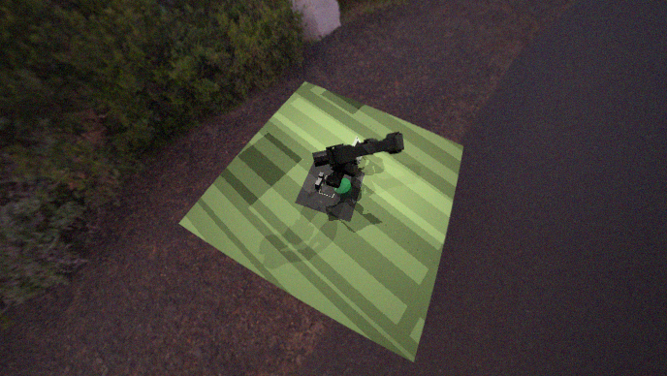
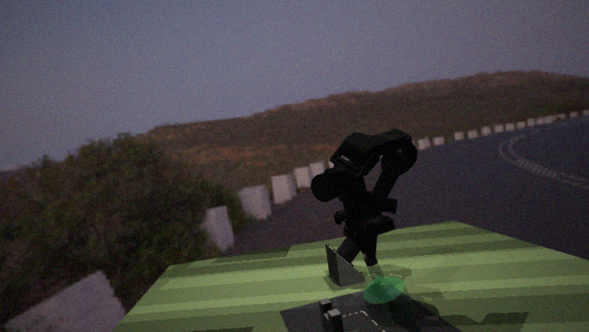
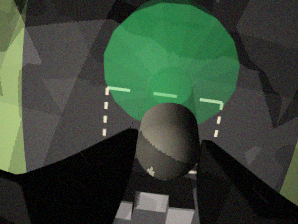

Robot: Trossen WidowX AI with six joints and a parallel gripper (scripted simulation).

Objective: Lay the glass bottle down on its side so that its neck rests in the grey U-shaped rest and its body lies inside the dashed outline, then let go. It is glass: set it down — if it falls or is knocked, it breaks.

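My gripper tip is 5 cm above the green glass bottle and 1 cm to the right of it. Round my gripper tip: dark grey mat (14 cm below, 3 cm to the right).
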